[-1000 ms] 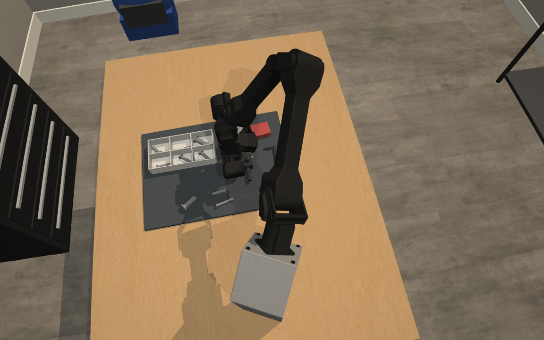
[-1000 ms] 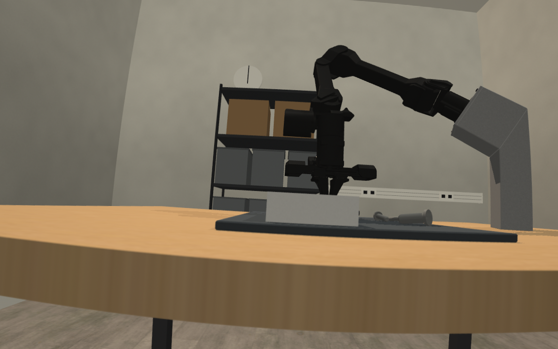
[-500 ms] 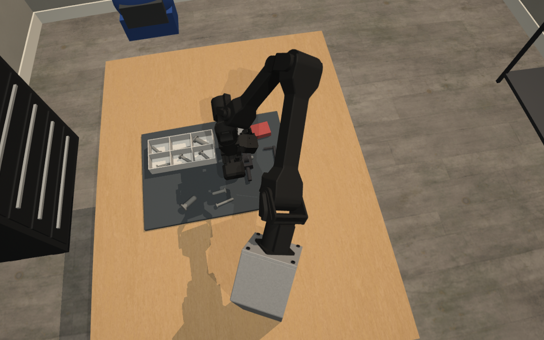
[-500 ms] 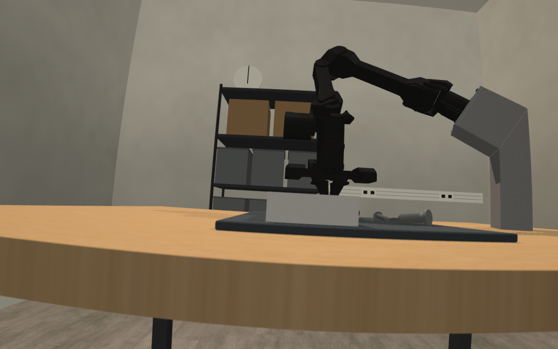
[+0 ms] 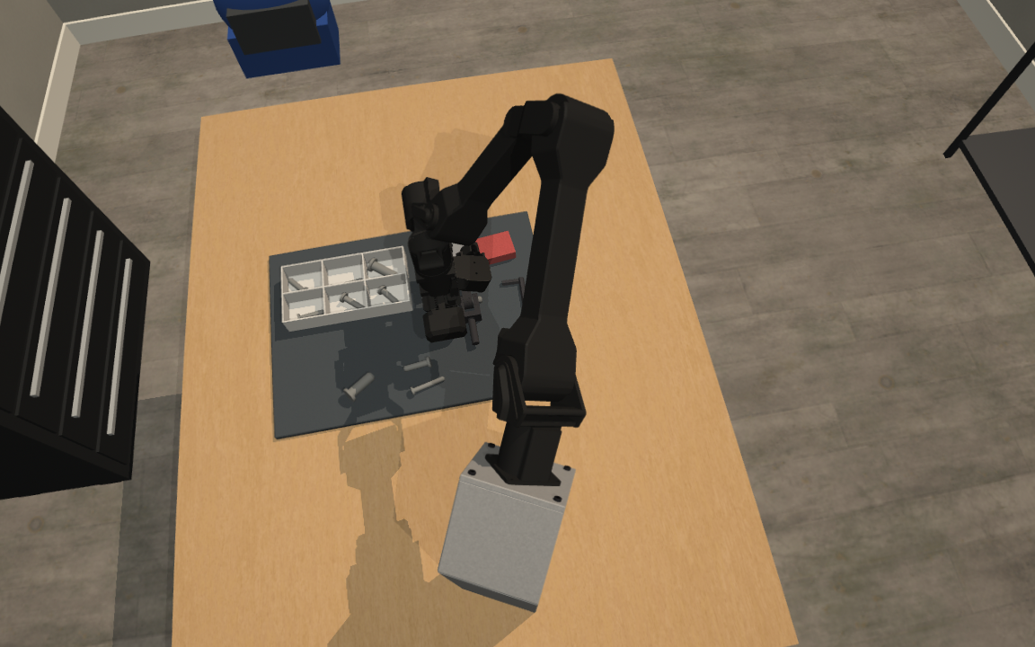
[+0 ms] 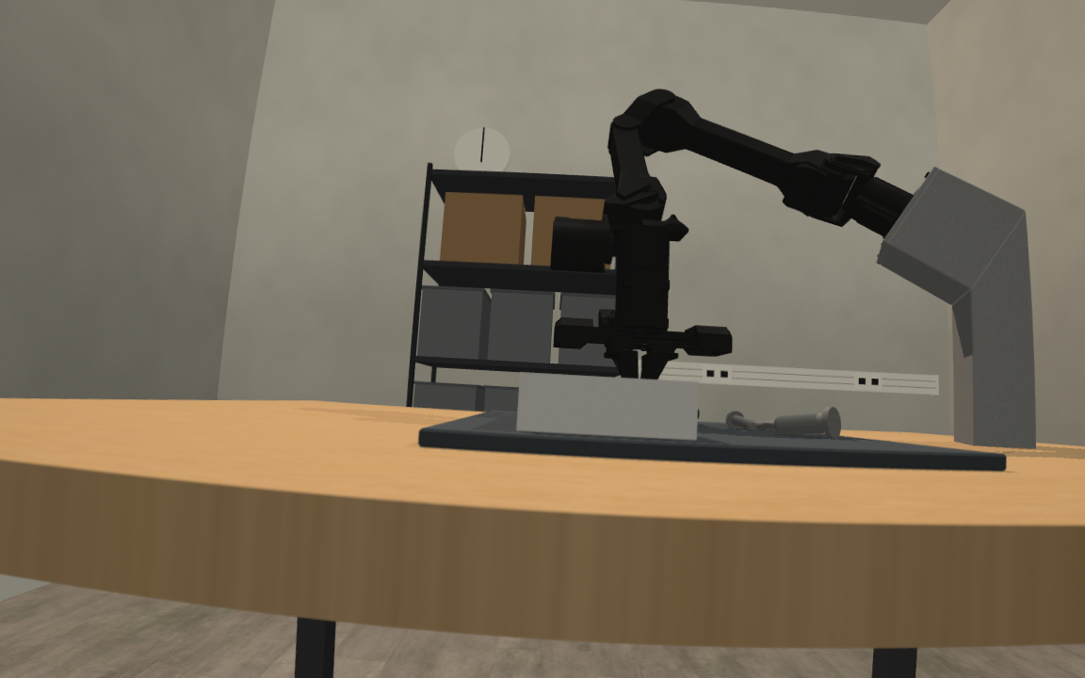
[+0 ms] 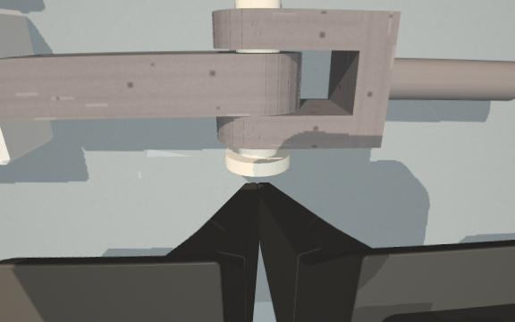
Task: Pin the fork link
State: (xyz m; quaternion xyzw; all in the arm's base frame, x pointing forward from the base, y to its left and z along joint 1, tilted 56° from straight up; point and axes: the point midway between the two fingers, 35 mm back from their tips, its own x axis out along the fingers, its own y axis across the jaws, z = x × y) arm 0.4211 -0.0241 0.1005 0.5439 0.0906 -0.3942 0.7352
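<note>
Now: hand 4 cm to the left of the grey eye plate and 3 cm above it. The rest, counted from my hand: long strip 12 cm to the right, 5 cm behind, 4 cm below; then dark mat 5 cm to the left, 4 cm below, 2 cm ahead; then mount block 7 cm to the right, 7 cm ahead, 2 cm below.
</note>
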